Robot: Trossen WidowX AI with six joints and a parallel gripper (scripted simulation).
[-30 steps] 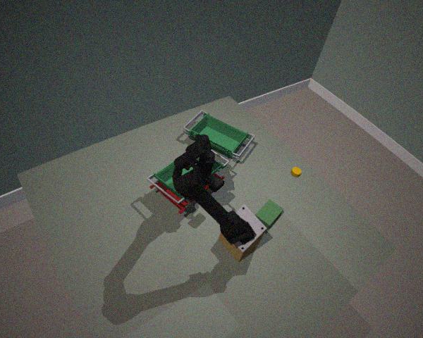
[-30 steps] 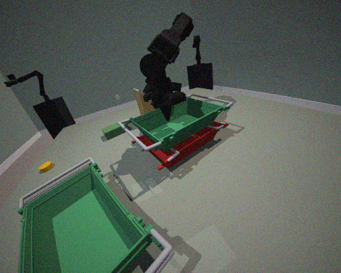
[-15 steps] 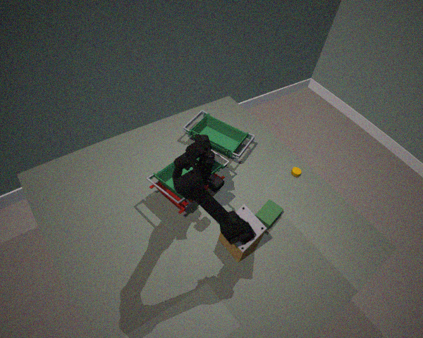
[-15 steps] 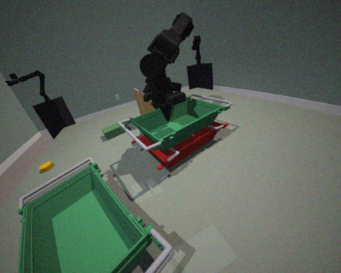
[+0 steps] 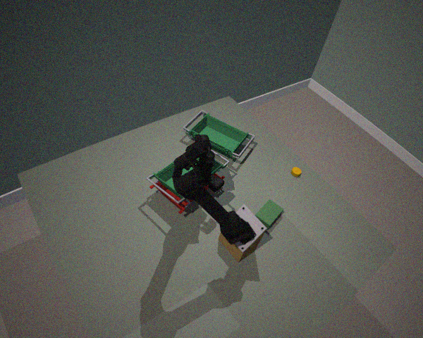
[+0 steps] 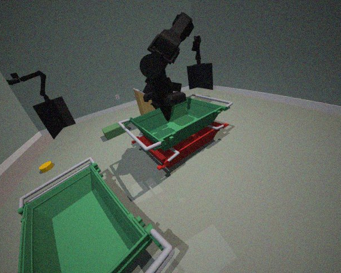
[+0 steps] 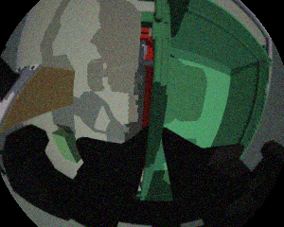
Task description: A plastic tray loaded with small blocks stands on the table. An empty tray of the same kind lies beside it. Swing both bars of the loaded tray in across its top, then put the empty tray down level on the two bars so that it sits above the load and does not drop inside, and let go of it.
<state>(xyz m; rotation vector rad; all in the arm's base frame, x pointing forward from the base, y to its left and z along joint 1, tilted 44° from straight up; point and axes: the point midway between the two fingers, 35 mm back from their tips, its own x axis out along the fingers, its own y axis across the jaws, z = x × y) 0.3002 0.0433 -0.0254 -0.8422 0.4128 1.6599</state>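
Right now my gripper tip is 70 mm short of the green tray, 20 mm to the right of it and 30 mm below it. The rest, counted from my gripper tip: yellow disc 90 mm behind, 540 mm to the right, 80 mm below; flat green block 230 mm behind, 230 mm to the right, 70 mm below.
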